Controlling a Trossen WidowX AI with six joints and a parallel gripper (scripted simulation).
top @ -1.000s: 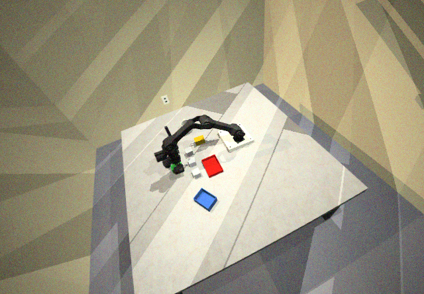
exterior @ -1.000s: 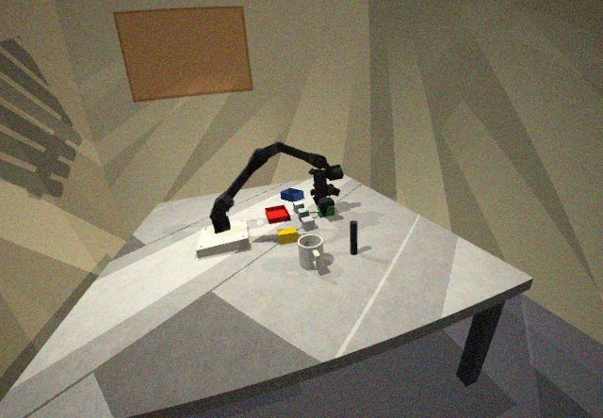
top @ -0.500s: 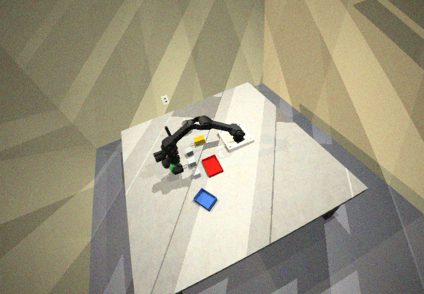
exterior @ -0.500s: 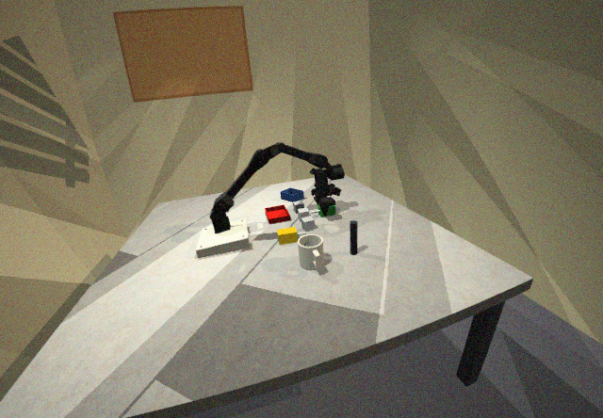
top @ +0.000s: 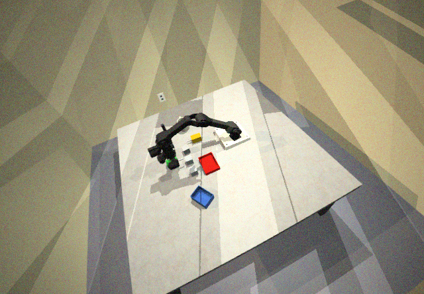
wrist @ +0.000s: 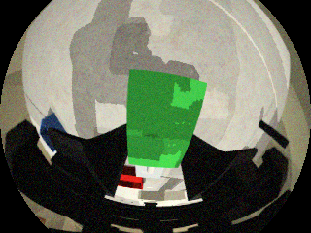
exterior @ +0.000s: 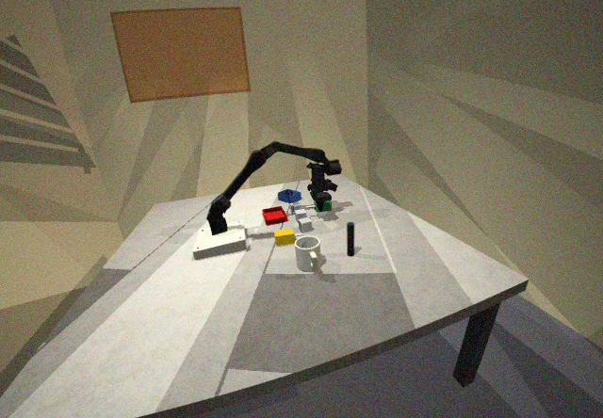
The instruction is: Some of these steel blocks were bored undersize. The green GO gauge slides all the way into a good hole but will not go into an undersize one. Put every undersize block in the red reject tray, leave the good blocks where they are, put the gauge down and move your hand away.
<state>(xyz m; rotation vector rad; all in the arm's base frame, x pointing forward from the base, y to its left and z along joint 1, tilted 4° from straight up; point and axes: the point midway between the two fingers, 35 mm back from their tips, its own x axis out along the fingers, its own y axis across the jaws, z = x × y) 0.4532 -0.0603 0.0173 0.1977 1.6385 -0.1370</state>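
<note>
The steel block lies 90 mm behind my gripper tip, 20 mm to the left of it and 20 mm below it. The rest, counted from my gripper tip: green GO gauge (10 mm behind, 20 mm above); red reject tray (180 mm behind, 120 mm to the left, 30 mm below); yellow block (200 mm behind, 130 mm to the right, 20 mm below).
</note>
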